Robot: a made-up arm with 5 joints.
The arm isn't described. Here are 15 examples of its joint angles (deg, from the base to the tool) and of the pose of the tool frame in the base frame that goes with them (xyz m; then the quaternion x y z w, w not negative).
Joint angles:
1: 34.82 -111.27 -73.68 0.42 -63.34
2: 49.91 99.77 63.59 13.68 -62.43
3: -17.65 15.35 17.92 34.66 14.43
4: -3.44 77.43 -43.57 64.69 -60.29
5: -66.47 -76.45 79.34 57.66 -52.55
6: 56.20 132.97 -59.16 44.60 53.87
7: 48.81 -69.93 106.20 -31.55 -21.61
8: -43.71 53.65 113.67 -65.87 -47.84
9: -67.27 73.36 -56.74 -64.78 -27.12
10: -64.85 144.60 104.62 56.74 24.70
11: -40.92 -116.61 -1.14 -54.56 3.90
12: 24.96 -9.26 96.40 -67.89 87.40
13: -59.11 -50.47 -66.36 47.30 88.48
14: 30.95 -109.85 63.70 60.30 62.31
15: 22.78 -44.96 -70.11 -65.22 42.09
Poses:
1: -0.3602 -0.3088 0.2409 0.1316 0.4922 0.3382 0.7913
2: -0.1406 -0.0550 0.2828 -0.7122 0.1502 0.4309 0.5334
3: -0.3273 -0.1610 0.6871 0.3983 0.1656 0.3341 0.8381
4: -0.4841 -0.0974 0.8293 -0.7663 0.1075 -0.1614 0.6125
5: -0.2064 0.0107 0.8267 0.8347 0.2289 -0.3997 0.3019
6: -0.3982 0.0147 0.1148 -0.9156 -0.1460 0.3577 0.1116
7: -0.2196 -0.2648 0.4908 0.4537 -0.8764 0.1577 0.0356
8: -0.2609 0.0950 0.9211 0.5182 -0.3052 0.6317 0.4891
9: -0.3370 0.0303 0.8705 0.2637 -0.3259 -0.8493 0.3208
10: -0.3615 -0.1882 0.8035 0.3850 0.7943 0.3771 0.2806
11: -0.3367 -0.3119 0.7134 0.5587 -0.2606 -0.0461 0.7860
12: -0.3101 -0.1817 0.6167 -0.3060 0.5010 -0.4885 0.6455
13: -0.0893 -0.3264 0.9755 0.2864 0.1774 -0.1249 0.9332
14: -0.3496 -0.0510 0.3693 -0.7229 0.4071 0.4818 0.2821
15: -0.2665 -0.0935 0.5965 0.3634 0.0987 0.7756 0.5066
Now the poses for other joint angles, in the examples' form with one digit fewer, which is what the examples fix.
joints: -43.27 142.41 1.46 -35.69 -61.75
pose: -0.507 -0.023 0.710 0.592 0.035 -0.719 0.362
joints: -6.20 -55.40 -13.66 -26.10 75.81
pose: -0.288 -0.289 0.657 0.749 -0.444 0.281 0.403
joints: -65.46 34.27 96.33 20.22 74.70
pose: -0.297 -0.033 0.794 0.877 -0.193 -0.357 0.257
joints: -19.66 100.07 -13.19 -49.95 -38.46
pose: -0.506 0.040 0.587 0.565 -0.235 -0.773 0.168
